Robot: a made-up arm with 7 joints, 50 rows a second.
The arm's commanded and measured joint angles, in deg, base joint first. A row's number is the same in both.
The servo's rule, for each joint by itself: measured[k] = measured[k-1] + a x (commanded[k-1-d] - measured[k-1]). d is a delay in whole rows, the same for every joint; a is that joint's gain. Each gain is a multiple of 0.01, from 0.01 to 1. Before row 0 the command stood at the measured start. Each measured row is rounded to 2 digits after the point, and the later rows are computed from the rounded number. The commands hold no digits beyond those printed.
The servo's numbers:
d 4
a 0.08 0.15 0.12 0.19 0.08 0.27 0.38
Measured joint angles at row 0:
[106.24 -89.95 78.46 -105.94 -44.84 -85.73 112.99]
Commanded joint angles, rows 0 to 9:
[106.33 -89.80 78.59 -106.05 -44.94 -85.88 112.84]
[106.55 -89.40 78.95 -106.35 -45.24 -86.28 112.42]
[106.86 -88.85 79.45 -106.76 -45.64 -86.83 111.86]
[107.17 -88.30 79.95 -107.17 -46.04 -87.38 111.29]
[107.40 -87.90 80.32 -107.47 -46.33 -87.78 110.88]
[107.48 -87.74 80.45 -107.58 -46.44 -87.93 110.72]
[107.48 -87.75 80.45 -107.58 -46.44 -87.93 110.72]
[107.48 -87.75 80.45 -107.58 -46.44 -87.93 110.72]
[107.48 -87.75 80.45 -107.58 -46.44 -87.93 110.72]
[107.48 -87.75 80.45 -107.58 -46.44 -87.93 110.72]
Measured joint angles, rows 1 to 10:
[106.24 -89.95 78.46 -105.94 -44.84 -85.73 112.99]
[106.24 -89.95 78.46 -105.94 -44.84 -85.73 112.99]
[106.24 -89.95 78.46 -105.94 -44.84 -85.73 112.99]
[106.24 -89.95 78.46 -105.94 -44.84 -85.73 112.99]
[106.25 -89.93 78.48 -105.96 -44.85 -85.77 112.93]
[106.27 -89.85 78.54 -106.03 -44.88 -85.91 112.74]
[106.32 -89.70 78.65 -106.17 -44.94 -86.16 112.41]
[106.39 -89.49 78.81 -106.36 -45.03 -86.49 111.98]
[106.47 -89.25 78.99 -106.57 -45.13 -86.84 111.56]
[106.55 -89.02 79.17 -106.76 -45.23 -87.13 111.24]

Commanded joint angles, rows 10 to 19:
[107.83 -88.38 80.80 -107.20 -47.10 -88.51 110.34]
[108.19 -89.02 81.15 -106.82 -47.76 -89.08 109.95]
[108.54 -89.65 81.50 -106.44 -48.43 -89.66 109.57]
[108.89 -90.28 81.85 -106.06 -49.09 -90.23 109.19]
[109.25 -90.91 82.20 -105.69 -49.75 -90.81 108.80]
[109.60 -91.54 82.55 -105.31 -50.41 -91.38 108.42]
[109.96 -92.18 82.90 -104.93 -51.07 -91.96 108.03]
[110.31 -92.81 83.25 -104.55 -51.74 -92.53 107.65]
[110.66 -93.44 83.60 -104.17 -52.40 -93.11 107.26]
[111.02 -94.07 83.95 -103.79 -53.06 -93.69 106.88]
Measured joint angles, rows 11 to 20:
[106.62 -88.83 79.32 -106.92 -45.33 -87.35 111.04]
[106.69 -88.67 79.46 -107.05 -45.42 -87.51 110.92]
[106.75 -88.53 79.58 -107.15 -45.50 -87.62 110.84]
[106.81 -88.41 79.68 -107.23 -45.58 -87.70 110.79]
[106.89 -88.41 79.81 -107.22 -45.70 -87.92 110.62]
[106.99 -88.50 79.97 -107.14 -45.86 -88.23 110.37]
[107.11 -88.67 80.15 -107.01 -46.07 -88.62 110.07]
[107.25 -88.91 80.35 -106.83 -46.31 -89.05 109.74]
[107.41 -89.21 80.57 -106.61 -46.59 -89.53 109.38]
[107.59 -89.56 80.81 -106.36 -46.90 -90.03 109.02]

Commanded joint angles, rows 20 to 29:
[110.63 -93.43 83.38 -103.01 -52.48 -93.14 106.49]
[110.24 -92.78 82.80 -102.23 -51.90 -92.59 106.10]
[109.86 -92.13 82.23 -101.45 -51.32 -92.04 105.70]
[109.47 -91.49 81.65 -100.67 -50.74 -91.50 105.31]
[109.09 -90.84 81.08 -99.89 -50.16 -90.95 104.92]
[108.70 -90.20 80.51 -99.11 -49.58 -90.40 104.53]
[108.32 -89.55 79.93 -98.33 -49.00 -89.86 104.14]
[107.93 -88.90 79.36 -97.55 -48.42 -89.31 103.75]
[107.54 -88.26 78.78 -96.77 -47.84 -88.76 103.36]
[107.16 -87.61 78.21 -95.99 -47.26 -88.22 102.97]
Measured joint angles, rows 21 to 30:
[107.78 -89.95 81.06 -106.09 -47.23 -90.55 108.64]
[107.98 -90.38 81.32 -105.80 -47.59 -91.08 108.26]
[108.19 -90.84 81.59 -105.49 -47.97 -91.63 107.88]
[108.42 -91.32 81.87 -105.17 -48.38 -92.19 107.50]
[108.60 -91.64 82.05 -104.76 -48.71 -92.45 107.12]
[108.73 -91.81 82.14 -104.28 -48.97 -92.49 106.73]
[108.82 -91.86 82.15 -103.74 -49.16 -92.37 106.34]
[108.87 -91.80 82.09 -103.16 -49.29 -92.14 105.95]
[108.89 -91.66 81.97 -102.54 -49.36 -91.82 105.56]
[108.87 -91.44 81.79 -101.89 -49.38 -91.44 105.17]

